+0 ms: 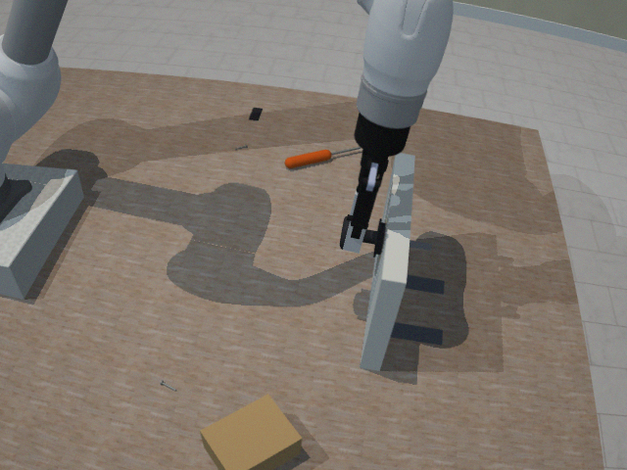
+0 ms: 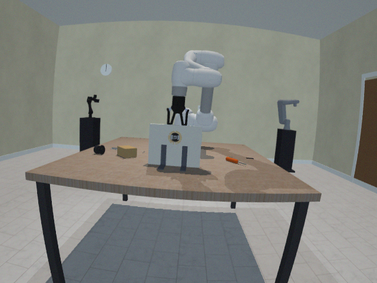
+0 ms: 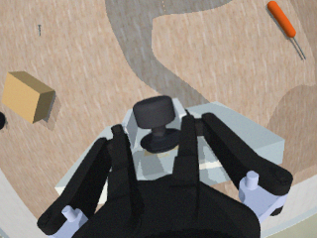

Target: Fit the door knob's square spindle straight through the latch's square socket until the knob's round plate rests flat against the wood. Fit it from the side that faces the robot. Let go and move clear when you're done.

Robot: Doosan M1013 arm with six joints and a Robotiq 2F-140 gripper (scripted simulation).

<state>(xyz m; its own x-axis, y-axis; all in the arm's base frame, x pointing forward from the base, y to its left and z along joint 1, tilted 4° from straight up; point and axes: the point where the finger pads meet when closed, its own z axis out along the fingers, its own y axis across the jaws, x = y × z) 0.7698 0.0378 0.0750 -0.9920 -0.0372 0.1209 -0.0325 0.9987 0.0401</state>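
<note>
My hand is 60 mm short of the white door panel and 50 mm above it. The rest, counted from my hand: tan box 340 mm to the right, 160 mm below, 90 mm behind; then small black piece 530 mm to the left, 320 mm behind, 190 mm below; then small screw 270 mm to the right, 250 mm behind, 190 mm below.
</note>
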